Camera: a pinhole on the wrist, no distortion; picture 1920 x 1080 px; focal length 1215.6 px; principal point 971.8 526.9 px. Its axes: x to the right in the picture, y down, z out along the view. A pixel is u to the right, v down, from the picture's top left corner.
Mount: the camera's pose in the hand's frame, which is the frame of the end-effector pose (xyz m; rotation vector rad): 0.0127 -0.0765 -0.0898 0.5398 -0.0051 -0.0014
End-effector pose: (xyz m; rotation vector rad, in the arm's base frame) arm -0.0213 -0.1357 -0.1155 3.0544 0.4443 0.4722
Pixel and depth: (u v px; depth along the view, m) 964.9 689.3 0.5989
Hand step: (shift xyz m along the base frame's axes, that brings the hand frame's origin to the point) 0.0575 0.3159 -0.4614
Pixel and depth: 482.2 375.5 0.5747
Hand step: -0.2127 0.3616 -0.4403
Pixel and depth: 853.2 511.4 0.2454
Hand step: -0.0325 0.1963 -0.1299
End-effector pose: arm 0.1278 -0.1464 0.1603 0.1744 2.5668 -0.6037
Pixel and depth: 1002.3 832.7 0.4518
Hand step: 0.0881 -0.3483 -0.2072
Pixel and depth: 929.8 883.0 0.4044
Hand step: 0.0998 -0.3059 -0.1760
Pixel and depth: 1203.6 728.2 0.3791
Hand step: -0.0052 -0.3138 -0.1661
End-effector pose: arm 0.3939 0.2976 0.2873 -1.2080 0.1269 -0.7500
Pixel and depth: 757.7 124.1 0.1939
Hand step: -0.1020 0.0131 0.2127
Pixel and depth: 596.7 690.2 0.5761
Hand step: -0.0585 0.4061 0.3872
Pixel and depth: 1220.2 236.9 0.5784
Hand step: 0.0300 0.1196 0.5971
